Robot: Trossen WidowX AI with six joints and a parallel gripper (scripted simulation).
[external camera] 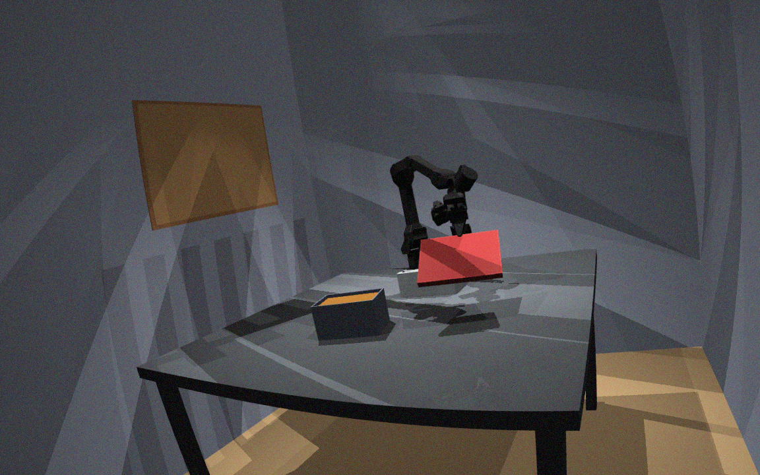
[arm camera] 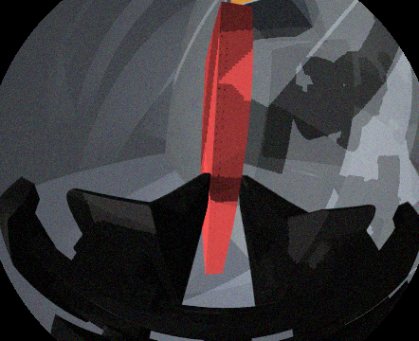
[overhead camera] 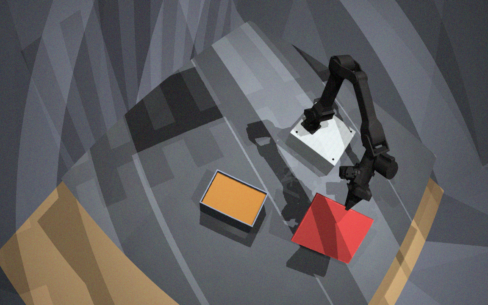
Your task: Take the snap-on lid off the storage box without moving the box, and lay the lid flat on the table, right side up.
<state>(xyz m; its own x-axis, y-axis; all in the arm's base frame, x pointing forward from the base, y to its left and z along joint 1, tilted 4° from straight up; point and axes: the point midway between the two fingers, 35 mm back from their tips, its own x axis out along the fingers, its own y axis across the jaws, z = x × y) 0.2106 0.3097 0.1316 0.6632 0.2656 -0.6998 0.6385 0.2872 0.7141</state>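
Now: the red lid 7 cm ahead of my gripper tip, 4 cm below it and 2 cm to the left of it. From my gripper tip the other things lie so: storage box (29 cm to the right, 20 cm ahead, 17 cm below).
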